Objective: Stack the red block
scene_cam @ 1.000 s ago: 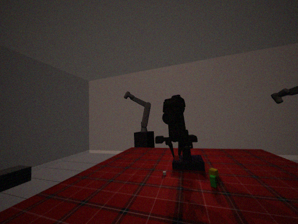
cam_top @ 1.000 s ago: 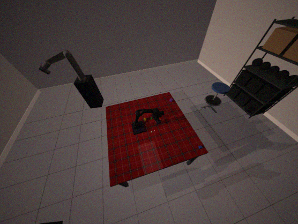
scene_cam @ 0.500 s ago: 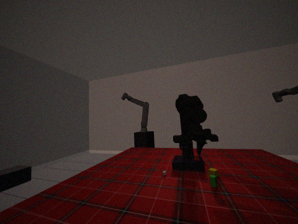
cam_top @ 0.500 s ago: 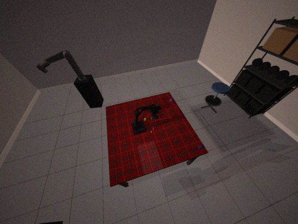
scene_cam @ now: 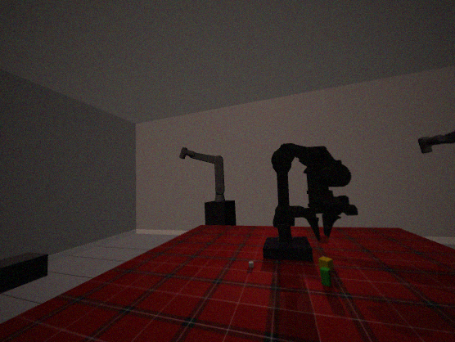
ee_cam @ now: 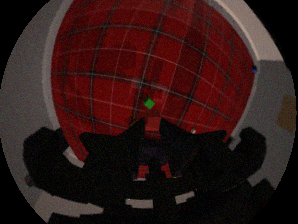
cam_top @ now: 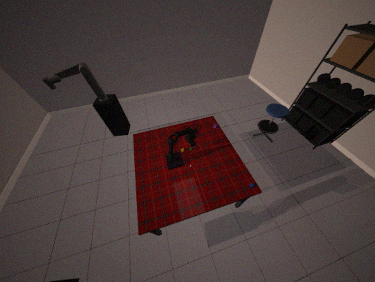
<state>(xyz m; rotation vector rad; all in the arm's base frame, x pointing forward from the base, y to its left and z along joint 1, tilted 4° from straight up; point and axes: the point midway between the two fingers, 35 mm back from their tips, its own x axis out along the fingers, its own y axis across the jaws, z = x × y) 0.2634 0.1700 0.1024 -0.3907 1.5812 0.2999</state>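
My gripper tip is 110 mm above the yellow block and 100 mm past it. The rest, counted from my gripper tip: red block: right at my gripper tip; small white cube: 240 mm to the right, 120 mm below, 20 mm behind; purple cube: 420 mm ahead, 380 mm to the left, 100 mm below.
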